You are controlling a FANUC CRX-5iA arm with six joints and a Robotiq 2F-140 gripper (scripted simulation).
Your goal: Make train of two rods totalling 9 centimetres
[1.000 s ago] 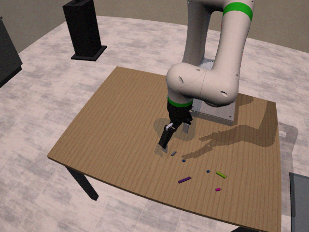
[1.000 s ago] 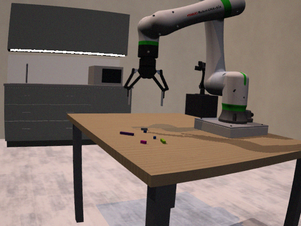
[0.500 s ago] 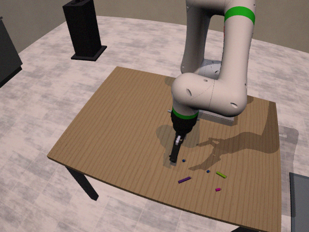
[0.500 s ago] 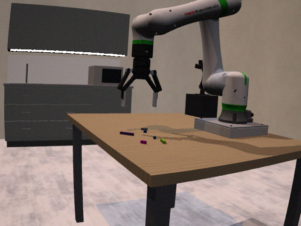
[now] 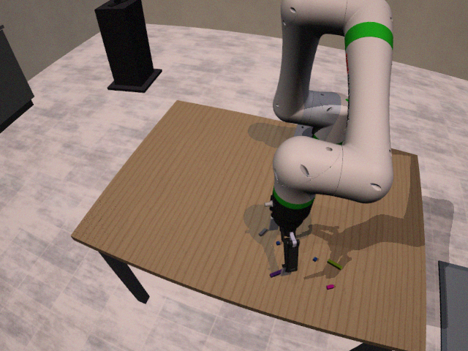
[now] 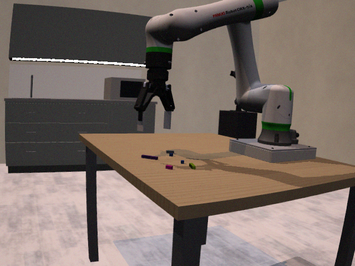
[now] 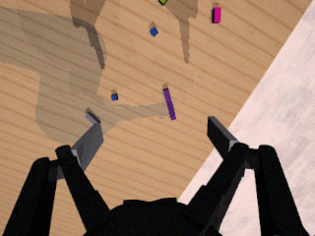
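The purple rod is 20 mm ahead of my hand, 20 mm to the left of it and 100 mm below it. The rest, counted from my hand: grey rod (110 mm behind, 60 mm to the right, 100 mm below); then magenta rod (40 mm ahead, 180 mm to the left, 100 mm below); then lime rod (40 mm behind, 190 mm to the left, 100 mm below).
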